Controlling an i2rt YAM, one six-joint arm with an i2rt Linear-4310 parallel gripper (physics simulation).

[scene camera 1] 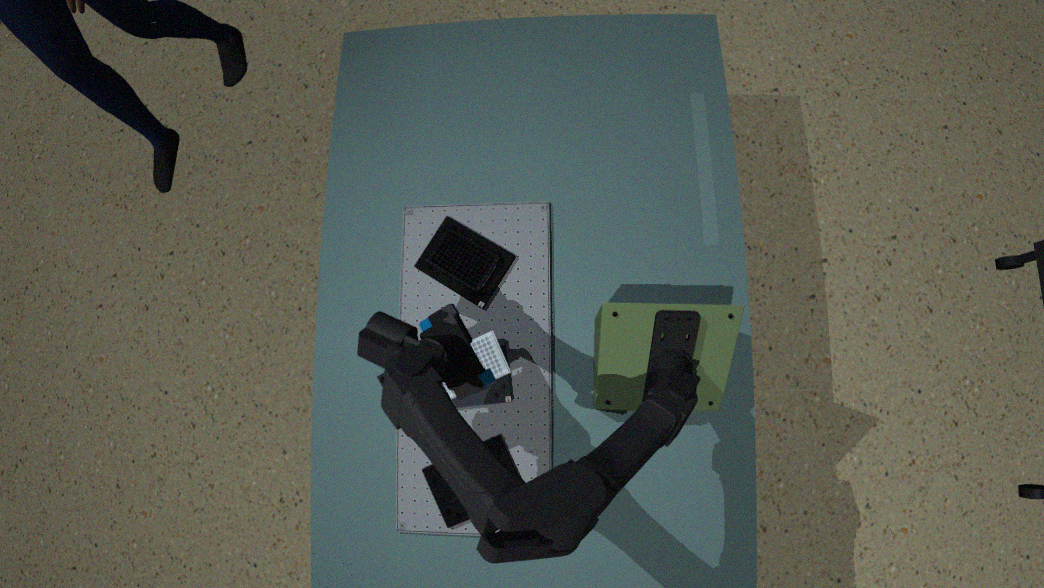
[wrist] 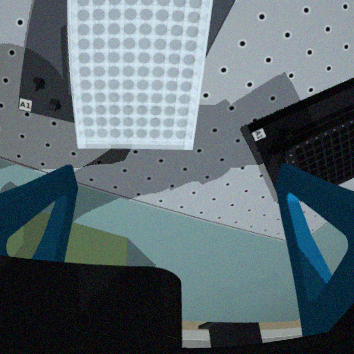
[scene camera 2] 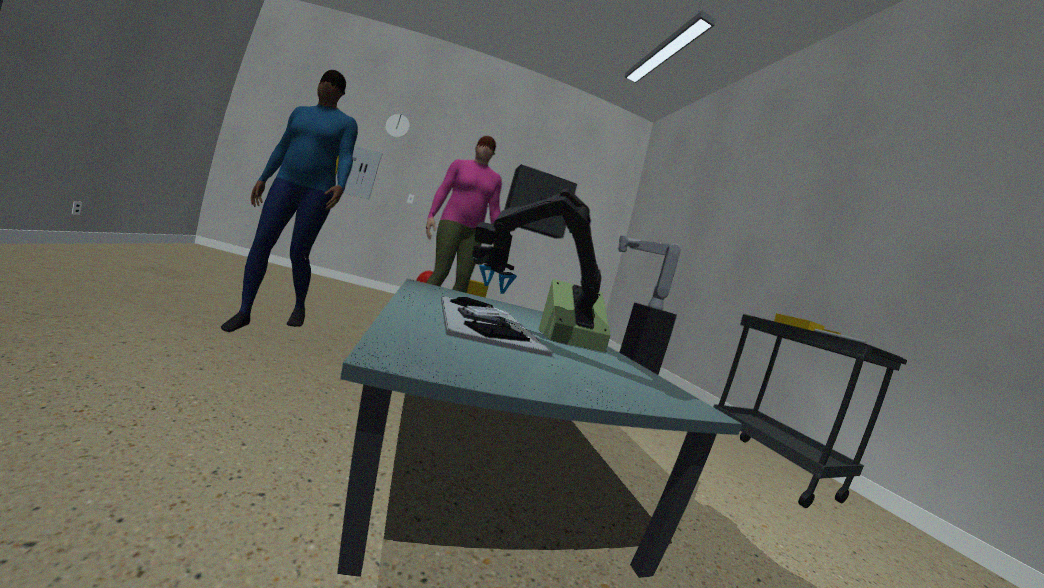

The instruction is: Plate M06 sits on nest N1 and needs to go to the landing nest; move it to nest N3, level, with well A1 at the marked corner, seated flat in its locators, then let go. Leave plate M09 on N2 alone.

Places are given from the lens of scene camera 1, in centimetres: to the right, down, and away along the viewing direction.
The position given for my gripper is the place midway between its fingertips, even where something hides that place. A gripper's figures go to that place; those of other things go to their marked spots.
my gripper (scene camera 1: 468, 347): -9, 9, 90
white well plate (scene camera 1: 486, 347): -7, 10, 97
black nest (scene camera 1: 453, 512): -13, 41, 94
